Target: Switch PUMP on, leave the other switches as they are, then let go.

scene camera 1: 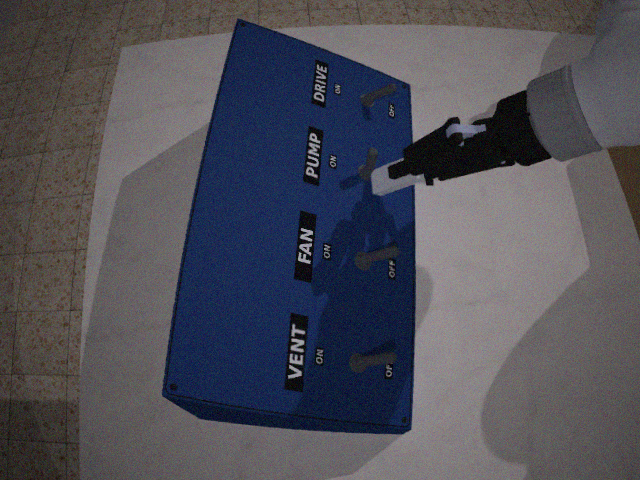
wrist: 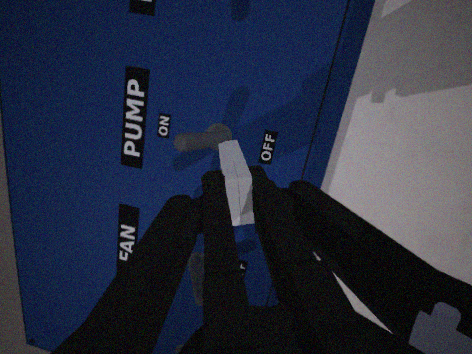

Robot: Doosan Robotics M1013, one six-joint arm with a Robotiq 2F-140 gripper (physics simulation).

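Places are measured from the arm's base along level axes (x back, y right, z up), in metres.
Where they show: gripper, between the fingertips: [scene camera 1: 375,183] [wrist: 229,158].
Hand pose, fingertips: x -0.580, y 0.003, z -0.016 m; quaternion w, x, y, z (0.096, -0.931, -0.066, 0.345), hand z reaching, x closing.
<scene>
After its pixels a point has its place.
The PUMP switch [scene camera 1: 369,162] {x -0.590, y 0.013, z 0.016 m} [wrist: 197,140] {x -0.581, y 0.020, z 0.021 m} is a grey lever on the blue panel [scene camera 1: 248,180] {x -0.729, y -0.030, z 0.048 m} [wrist: 65,200] {x -0.723, y -0.060, z 0.044 m}. It stands steeply in the scene view and points towards ON in the wrist view. Whether it is fully at ON I cannot tell. The DRIVE lever [scene camera 1: 379,95] {x -0.566, y 0.131, z 0.004 m}, FAN lever [scene camera 1: 379,255] {x -0.586, y -0.106, z 0.010 m} and VENT lever [scene camera 1: 374,360] {x -0.598, y -0.224, z 0.010 m} lean towards OFF. My gripper [scene camera 1: 379,181] {x -0.580, y 0.003, z -0.016 m} [wrist: 229,158] {x -0.580, y 0.003, z -0.016 m} is shut and empty. Its pale fingertips are close beside the PUMP lever's base, on the OFF side. Whether they touch it I cannot tell.
The panel lies on a pale table top [scene camera 1: 496,232] {x -0.395, y -0.022, z -0.108 m} [wrist: 400,150] {x -0.468, y 0.022, z -0.108 m}. The FAN lever's row is beside the PUMP row, below it in the scene view, and DRIVE is above it. The arm [scene camera 1: 604,103] {x -0.402, y -0.070, z 0.245 m} reaches in from the right in the scene view.
</scene>
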